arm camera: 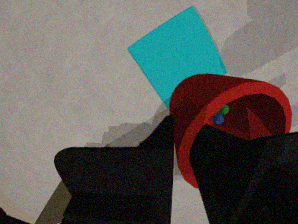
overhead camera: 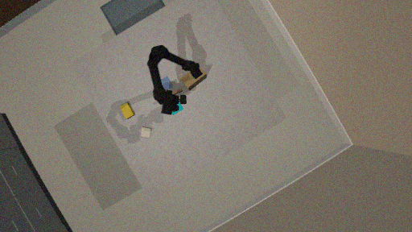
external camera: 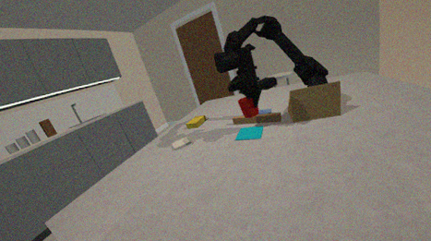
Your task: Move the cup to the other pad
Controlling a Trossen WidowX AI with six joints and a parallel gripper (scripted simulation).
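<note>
The blue marble is 4 cm to the right of my gripper tip, 3 cm ahead of it and 2 cm below it. Also, from my gripper tip: red cup: 2 cm to the right, 2 cm ahead; then cyan pad: 10 cm below, 4 cm ahead, 2 cm to the left; then wooden bar: 9 cm below, 8 cm to the right, 2 cm ahead.
</note>
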